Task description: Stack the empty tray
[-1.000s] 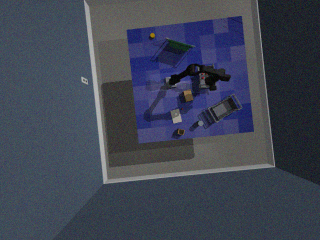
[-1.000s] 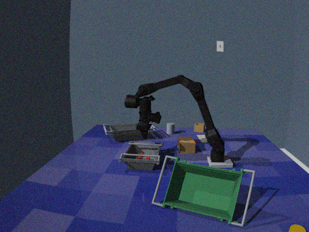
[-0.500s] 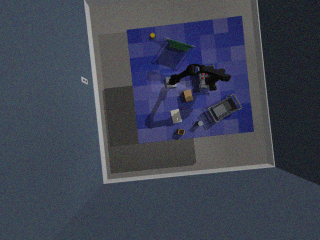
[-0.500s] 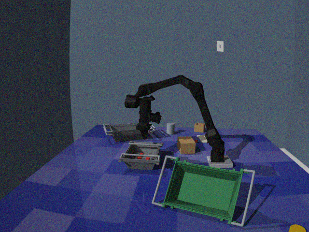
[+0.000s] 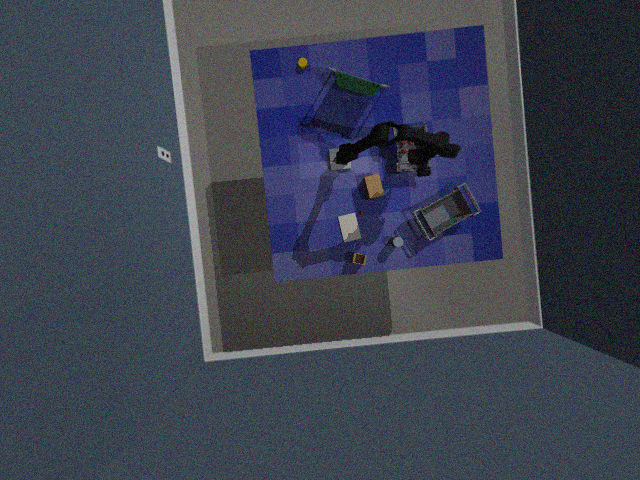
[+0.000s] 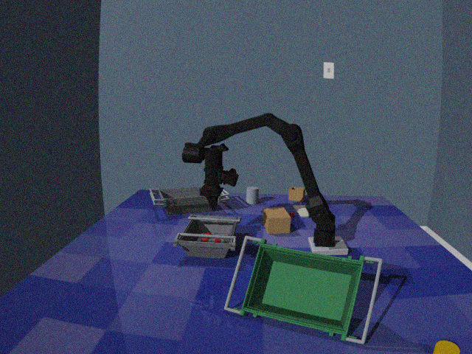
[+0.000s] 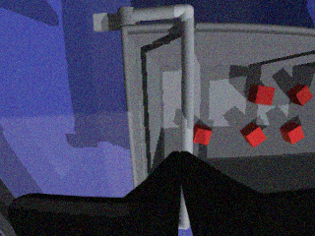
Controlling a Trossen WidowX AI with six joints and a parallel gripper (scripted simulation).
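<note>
My gripper tip is now 330 mm past the green tray, 420 mm to the right of it and 20 mm above it. The rest, counted from my gripper tip: small brown box (240 mm behind, 530 mm to the right, 80 mm below); then flat white card (300 mm behind, 360 mm to the right, 90 mm below); then yellow object (640 mm behind, 520 mm to the left, 80 mm below).
</note>
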